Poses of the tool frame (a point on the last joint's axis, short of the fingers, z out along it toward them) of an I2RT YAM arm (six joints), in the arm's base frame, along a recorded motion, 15 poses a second.
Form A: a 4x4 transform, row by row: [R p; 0 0 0 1], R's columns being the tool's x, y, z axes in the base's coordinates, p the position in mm. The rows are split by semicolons.
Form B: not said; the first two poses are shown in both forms.
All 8 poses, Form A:
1: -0.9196 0.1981 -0.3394 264; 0.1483 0.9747 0.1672 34; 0.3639 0.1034 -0.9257 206; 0 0 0 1
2: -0.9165 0.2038 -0.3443 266; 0.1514 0.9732 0.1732 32; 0.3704 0.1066 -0.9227 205; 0 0 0 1
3: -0.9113 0.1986 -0.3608 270; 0.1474 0.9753 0.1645 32; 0.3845 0.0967 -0.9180 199; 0 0 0 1
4: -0.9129 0.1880 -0.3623 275; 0.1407 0.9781 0.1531 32; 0.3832 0.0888 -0.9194 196; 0 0 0 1
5: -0.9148 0.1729 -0.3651 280; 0.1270 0.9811 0.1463 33; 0.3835 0.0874 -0.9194 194; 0 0 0 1
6: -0.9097 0.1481 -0.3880 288; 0.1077 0.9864 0.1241 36; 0.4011 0.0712 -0.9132 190; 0 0 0 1
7: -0.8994 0.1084 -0.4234 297; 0.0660 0.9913 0.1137 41; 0.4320 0.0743 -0.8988 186; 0 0 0 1
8: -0.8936 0.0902 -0.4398 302; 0.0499 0.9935 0.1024 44; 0.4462 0.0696 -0.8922 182; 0 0 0 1
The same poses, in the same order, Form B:
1: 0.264 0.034 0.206 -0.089 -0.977 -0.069 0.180
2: 0.266 0.032 0.205 -0.091 -0.976 -0.072 0.183
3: 0.270 0.032 0.199 -0.089 -0.975 -0.067 0.191
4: 0.275 0.032 0.196 -0.084 -0.976 -0.062 0.191
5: 0.280 0.033 0.194 -0.077 -0.977 -0.060 0.192
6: 0.288 0.036 0.190 -0.066 -0.976 -0.050 0.202
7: 0.297 0.041 0.186 -0.045 -0.973 -0.048 0.220
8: 0.302 0.044 0.182 -0.036 -0.972 -0.044 0.228
